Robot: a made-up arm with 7 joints.
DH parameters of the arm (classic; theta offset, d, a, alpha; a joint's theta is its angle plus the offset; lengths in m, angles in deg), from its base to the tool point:
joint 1: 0 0.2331 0.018 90
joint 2: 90 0.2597 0.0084 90
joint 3: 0 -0.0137 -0.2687 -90
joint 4: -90 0.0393 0.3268 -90
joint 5: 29.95 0 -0.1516 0
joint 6: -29.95 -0.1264 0.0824 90
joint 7: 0 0.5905 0.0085 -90
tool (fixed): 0 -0.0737 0 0
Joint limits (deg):
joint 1: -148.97..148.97
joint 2: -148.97..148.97
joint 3: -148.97..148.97
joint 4: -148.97..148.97
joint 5: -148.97..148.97
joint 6: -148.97..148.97
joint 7: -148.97..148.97
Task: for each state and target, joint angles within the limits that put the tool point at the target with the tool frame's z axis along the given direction. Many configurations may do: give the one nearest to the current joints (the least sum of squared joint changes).
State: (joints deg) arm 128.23 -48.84 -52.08 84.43 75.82 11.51 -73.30
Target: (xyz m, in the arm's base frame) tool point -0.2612 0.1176 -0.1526 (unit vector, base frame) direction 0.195 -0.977 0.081
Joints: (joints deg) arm 86.79 -74.93 -64.96 70.74 92.41 41.22 -83.75
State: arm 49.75 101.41 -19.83 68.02 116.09 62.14 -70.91
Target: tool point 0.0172 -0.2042 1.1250 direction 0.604 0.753 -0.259
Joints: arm 27.43 108.17 -46.11 19.98 99.09 25.99 -92.96
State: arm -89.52 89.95 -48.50 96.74 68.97 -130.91 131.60
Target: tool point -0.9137 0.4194 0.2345 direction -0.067 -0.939 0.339
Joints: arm -98.91 109.20 -40.63 77.80 68.81 -114.74 99.22
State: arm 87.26 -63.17 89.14 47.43 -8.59 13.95 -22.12
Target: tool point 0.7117 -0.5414 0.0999 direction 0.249 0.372 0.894
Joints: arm 87.91 -101.14 67.77 84.83 13.26 11.86 -13.22
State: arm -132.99 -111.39 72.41 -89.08 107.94 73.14 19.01
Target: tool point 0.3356 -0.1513 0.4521 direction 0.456 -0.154 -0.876
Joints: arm -116.95 -74.72 48.96 -95.58 111.39 79.18 28.70
